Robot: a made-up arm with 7 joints. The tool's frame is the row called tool. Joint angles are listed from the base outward.
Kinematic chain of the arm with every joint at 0, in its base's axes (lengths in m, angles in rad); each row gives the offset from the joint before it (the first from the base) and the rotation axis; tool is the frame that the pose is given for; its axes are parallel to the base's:
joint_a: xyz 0 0 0.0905 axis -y
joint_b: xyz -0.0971 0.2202 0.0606 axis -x
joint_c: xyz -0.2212 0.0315 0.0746 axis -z
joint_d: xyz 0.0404 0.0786 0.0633 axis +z
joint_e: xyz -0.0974 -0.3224 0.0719 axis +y
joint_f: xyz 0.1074 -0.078 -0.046 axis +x
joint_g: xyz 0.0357 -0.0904 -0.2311 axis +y
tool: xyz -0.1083 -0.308 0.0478
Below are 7 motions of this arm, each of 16 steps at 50 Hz.
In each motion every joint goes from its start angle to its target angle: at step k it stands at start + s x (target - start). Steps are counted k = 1, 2, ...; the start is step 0. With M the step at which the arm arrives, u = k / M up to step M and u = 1 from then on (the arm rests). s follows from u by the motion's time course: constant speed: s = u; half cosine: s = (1 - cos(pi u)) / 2; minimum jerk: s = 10 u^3 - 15 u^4 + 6 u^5.
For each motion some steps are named. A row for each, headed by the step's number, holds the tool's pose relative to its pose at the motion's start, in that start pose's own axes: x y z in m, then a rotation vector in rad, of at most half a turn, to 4 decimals.
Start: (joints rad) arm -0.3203 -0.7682 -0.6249 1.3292 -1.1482 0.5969 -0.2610
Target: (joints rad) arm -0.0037 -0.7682 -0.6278 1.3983 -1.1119 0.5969 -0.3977
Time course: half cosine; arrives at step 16
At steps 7, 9, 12, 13, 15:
7: -0.0043 0.0364 -0.0843 0.0902 0.0572 0.0524
9: -0.0108 0.0565 -0.1237 0.1342 0.0857 0.0757
12: -0.0237 0.0848 -0.1734 0.1922 0.1240 0.1042
13: -0.0276 0.0920 -0.1850 0.2062 0.1335 0.1108
15: -0.0326 0.1008 -0.1988 0.2232 0.1449 0.1185

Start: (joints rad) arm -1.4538 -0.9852 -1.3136 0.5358 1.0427 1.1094 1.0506
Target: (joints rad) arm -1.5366 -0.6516 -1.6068 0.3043 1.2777 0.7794 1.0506
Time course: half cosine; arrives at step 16
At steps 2, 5, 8, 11, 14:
2: -0.0064 -0.0021 -0.0038 0.0095 0.0132 -0.0166
5: -0.0380 -0.0102 -0.0205 0.0522 0.0810 -0.0958
8: -0.0878 -0.0164 -0.0393 0.1071 0.1947 -0.2104
11: -0.1383 -0.0166 -0.0488 0.1497 0.3214 -0.3182
14: -0.1710 -0.0143 -0.0493 0.1709 0.4120 -0.3853

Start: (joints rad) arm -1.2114 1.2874 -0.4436 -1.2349 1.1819 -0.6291 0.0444
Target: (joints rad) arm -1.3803 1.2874 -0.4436 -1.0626 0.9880 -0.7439 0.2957
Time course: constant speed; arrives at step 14
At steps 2, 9, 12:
2: 0.0098 -0.0337 0.0436 -0.0620 0.0089 -0.0059
9: 0.0423 -0.1286 0.2065 -0.2734 0.0338 -0.0379
12: 0.0550 -0.1582 0.2796 -0.3609 0.0409 -0.0567

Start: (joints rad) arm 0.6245 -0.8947 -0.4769 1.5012 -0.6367 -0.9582 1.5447
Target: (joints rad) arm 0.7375 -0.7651 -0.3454 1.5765 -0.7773 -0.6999 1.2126
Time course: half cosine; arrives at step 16
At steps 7, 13, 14, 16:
7: 0.0350 0.0287 -0.0087 -0.0009 -0.1427 0.1066
13: 0.0782 0.0690 -0.0202 0.0155 -0.3221 0.2394
14: 0.0820 0.0729 -0.0212 0.0179 -0.3381 0.2512
16: 0.0851 0.0761 -0.0221 0.0200 -0.3512 0.2609

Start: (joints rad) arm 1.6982 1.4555 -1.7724 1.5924 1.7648 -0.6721 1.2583
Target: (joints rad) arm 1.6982 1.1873 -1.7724 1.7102 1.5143 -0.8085 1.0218
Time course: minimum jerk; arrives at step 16
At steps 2, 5, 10, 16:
2: -0.0035 -0.0010 -0.0038 0.0041 -0.0034 -0.0048
5: -0.0396 -0.0101 -0.0422 0.0445 -0.0373 -0.0550
10: -0.1702 -0.0214 -0.1633 0.1512 -0.1386 -0.2414
16: -0.2414 -0.0162 -0.2186 0.1877 -0.1829 -0.3446

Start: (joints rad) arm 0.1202 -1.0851 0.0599 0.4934 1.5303 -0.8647 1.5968
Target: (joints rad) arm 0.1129 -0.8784 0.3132 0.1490 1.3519 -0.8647 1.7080
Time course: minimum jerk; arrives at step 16
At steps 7, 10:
7: 0.1077 0.1136 -0.0608 0.0810 0.0855 0.2297
10: 0.1756 0.2341 -0.1221 0.1663 0.1657 0.4315

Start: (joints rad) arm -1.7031 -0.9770 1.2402 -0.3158 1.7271 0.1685 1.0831
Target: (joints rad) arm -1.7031 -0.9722 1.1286 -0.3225 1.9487 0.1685 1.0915
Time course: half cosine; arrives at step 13
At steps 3, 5, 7, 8, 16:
3: -0.0086 -0.0033 -0.0038 -0.0001 0.0276 -0.0147
5: -0.0226 -0.0084 -0.0097 0.0005 0.0706 -0.0379
7: -0.0402 -0.0141 -0.0168 0.0025 0.1223 -0.0662
8: -0.0492 -0.0168 -0.0203 0.0039 0.1476 -0.0803
16: -0.0749 -0.0236 -0.0299 0.0096 0.2172 -0.1194

